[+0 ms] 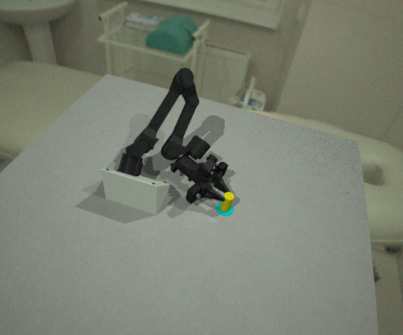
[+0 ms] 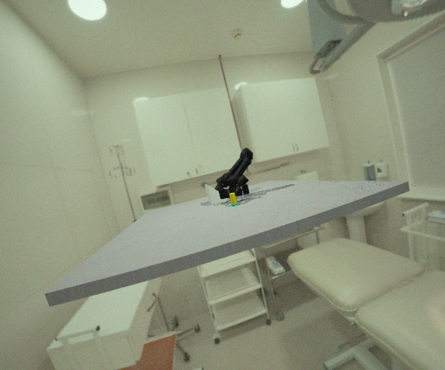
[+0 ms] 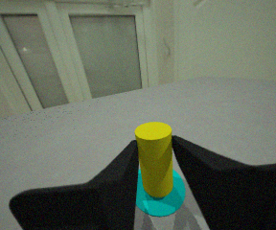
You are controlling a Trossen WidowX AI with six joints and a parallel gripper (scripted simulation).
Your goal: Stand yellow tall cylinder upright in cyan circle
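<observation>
Now: gripper tip 20 mm above the yellow cylinder. From my gripper tip the other things lie so: cyan circle: 60 mm below.
</observation>
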